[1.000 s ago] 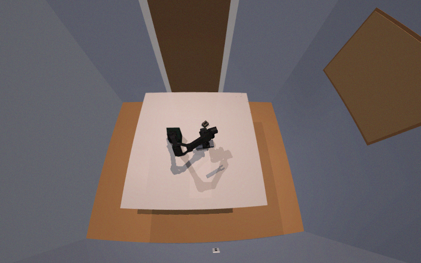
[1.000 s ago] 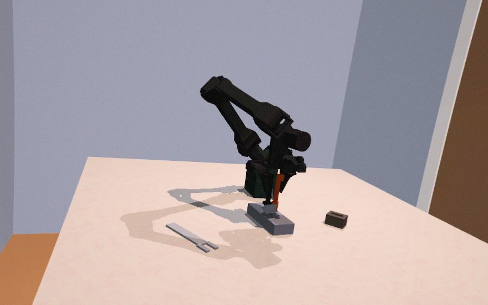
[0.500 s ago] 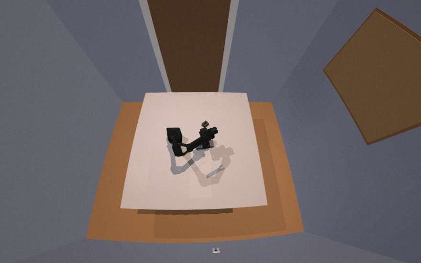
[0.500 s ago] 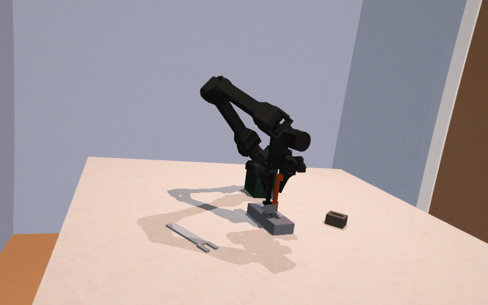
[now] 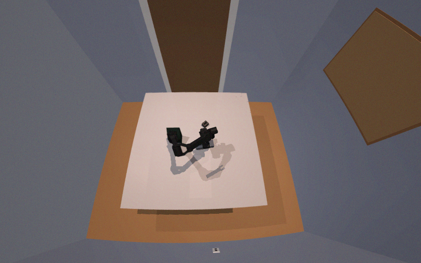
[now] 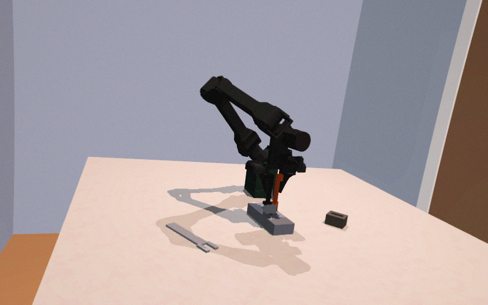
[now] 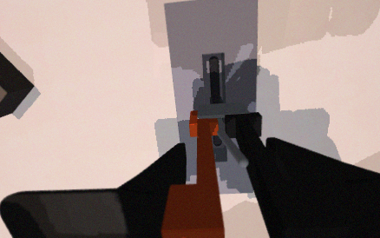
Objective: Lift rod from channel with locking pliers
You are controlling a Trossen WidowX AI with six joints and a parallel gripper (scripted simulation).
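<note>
Right now my gripper tip is 8 cm above the grey channel block. Also, from my gripper tip: brown holster: 24 cm to the left, 9 cm below; flat grey forked bar: 13 cm ahead, 25 cm to the right, 10 cm below.
</note>
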